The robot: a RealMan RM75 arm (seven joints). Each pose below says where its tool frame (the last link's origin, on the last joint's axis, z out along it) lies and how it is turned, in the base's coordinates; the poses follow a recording.
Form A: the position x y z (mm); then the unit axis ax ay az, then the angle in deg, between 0 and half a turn.
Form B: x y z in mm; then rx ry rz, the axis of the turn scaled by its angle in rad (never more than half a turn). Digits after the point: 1 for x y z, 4 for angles.
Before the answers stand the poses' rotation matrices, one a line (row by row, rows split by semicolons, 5 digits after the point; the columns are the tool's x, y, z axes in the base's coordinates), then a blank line. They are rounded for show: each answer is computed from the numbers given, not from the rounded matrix.
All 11 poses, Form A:
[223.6 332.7 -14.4 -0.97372 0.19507 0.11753 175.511]
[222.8 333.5 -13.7 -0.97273 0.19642 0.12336 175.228]
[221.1 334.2 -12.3 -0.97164 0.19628 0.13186 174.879]
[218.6 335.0 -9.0 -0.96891 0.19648 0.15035 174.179]
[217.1 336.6 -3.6 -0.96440 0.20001 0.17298 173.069]
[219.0 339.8 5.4 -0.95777 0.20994 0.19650 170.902]
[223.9 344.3 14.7 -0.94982 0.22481 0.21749 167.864]
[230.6 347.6 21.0 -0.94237 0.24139 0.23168 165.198]
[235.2 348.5 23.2 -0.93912 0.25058 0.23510 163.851]
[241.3 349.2 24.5 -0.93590 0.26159 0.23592 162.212]
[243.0 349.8 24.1 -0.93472 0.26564 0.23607 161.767]
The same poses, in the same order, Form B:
0.89643 -0.38850 -0.21326; -0.37011 -0.92094 0.12199; -0.24380 -0.03043 -0.96935
0.89259 -0.39173 -0.22324; -0.37120 -0.91951 0.12930; -0.25592 -0.03255 -0.96615
0.88840 -0.39244 -0.23821; -0.36890 -0.91911 0.13839; -0.27325 -0.03507 -0.96130
0.87790 -0.39501 -0.27067; -0.36451 -0.91783 0.15720; -0.31053 -0.03934 -0.94975
0.86066 -0.40525 -0.30829; -0.36350 -0.91298 0.18532; -0.35656 -0.04744 -0.93307
0.83567 -0.43069 -0.34084; -0.36854 -0.89983 0.23343; -0.40723 -0.06946 -0.91068
0.80650 -0.46801 -0.36127; -0.37656 -0.87770 0.29638; -0.45580 -0.10299 -0.88410
0.77983 -0.50660 -0.36774; -0.38822 -0.85221 0.35075; -0.49108 -0.13076 -0.86125
0.76854 -0.52675 -0.36316; -0.39597 -0.83744 0.37670; -0.50255 -0.14570 -0.85218
0.75776 -0.55001 -0.35113; -0.40587 -0.81861 0.40639; -0.51096 -0.16544 -0.84354
0.75375 -0.55800 -0.34713; -0.41027 -0.81221 0.41473; -0.51336 -0.17019 -0.84113

[223.6 332.7 -14.4 -2.9827 0.5975 0.3600]
[222.8 333.5 -13.7 -2.9749 0.6007 0.3773]
[221.1 334.2 -12.3 -2.9657 0.5991 0.4025]
[218.6 335.0 -9.0 -2.9455 0.5973 0.4571]
[217.1 336.6 -3.6 -2.9131 0.6042 0.5225]
[219.0 339.8 5.4 -2.8568 0.6262 0.5861]
[223.9 344.3 14.7 -2.7828 0.6586 0.6372]
[230.6 347.6 21.0 -2.7171 0.6960 0.6680]
[235.2 348.5 23.2 -2.6856 0.7166 0.6723]
[241.3 349.2 24.5 -2.6497 0.7406 0.6679]
[243.0 349.8 24.1 -2.6391 0.7500 0.6665]

